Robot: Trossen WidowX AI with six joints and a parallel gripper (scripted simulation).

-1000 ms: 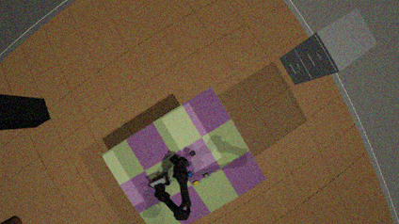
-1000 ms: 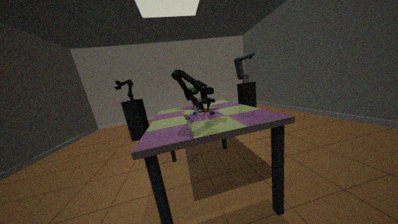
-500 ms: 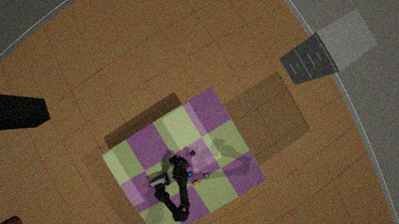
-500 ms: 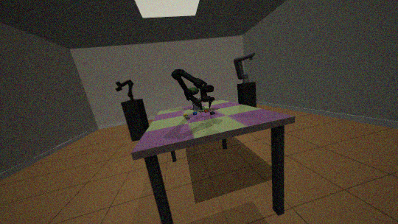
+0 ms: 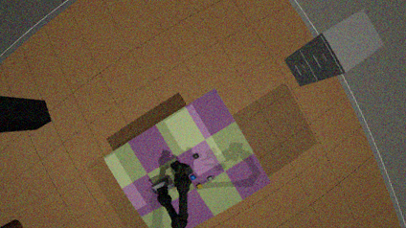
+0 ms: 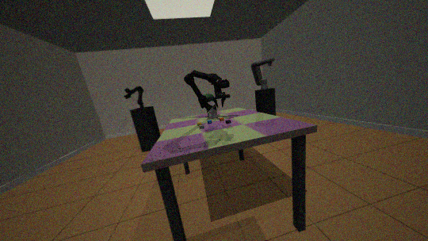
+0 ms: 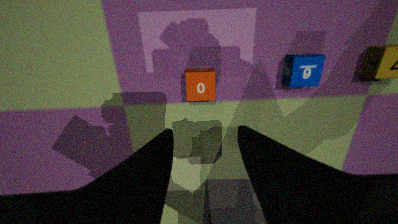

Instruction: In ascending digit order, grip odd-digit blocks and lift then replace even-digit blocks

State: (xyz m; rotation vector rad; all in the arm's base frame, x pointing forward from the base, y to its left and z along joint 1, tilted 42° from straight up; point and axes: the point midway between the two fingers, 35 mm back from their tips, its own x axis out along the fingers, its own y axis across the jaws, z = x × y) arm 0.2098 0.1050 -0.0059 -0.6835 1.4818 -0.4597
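Now: the grey block 15 cm ahead of my gripper tip, 18 cm to the right of it and 10 cm below it. Round my gripper tip: dark block (12 cm ahead, 4 cm to the left, 10 cm below); then blue block (3 cm ahead, 11 cm to the right, 10 cm below); then orange block (10 cm below).
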